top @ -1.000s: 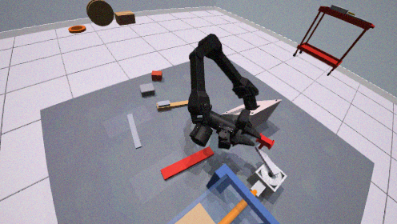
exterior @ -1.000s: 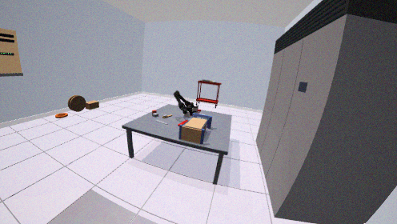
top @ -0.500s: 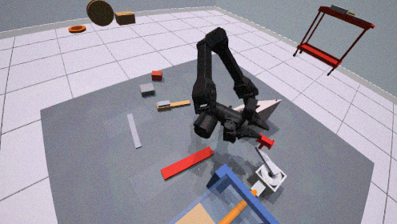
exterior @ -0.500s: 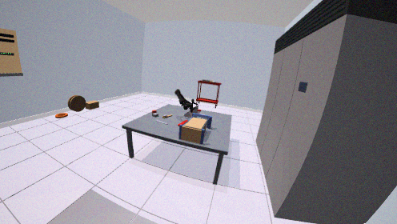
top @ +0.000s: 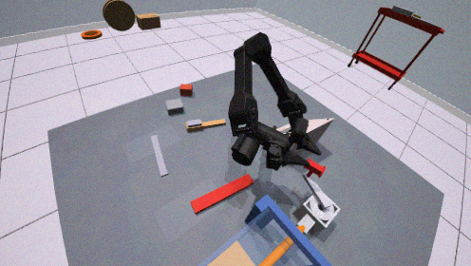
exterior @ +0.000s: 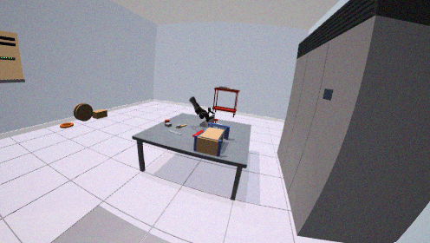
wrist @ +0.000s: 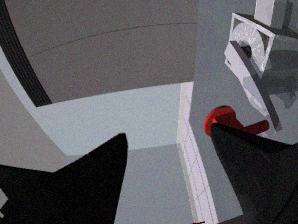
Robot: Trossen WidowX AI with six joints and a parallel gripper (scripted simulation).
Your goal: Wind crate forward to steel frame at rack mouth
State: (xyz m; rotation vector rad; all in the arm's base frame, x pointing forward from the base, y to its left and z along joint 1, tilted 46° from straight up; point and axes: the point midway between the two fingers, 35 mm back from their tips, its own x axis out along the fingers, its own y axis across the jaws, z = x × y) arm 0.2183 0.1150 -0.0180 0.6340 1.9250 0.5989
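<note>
Now: the winch handle 110 mm below my gripper tip, 50 mm to the left of it and 20 mm behind it. The rest, counted from my gripper tip: red knob (80 mm below, 40 mm behind, 10 mm to the left); hand winch (190 mm below, 100 mm to the left); blue frame (170 mm ahead, 110 mm below, 90 mm to the left).
</note>
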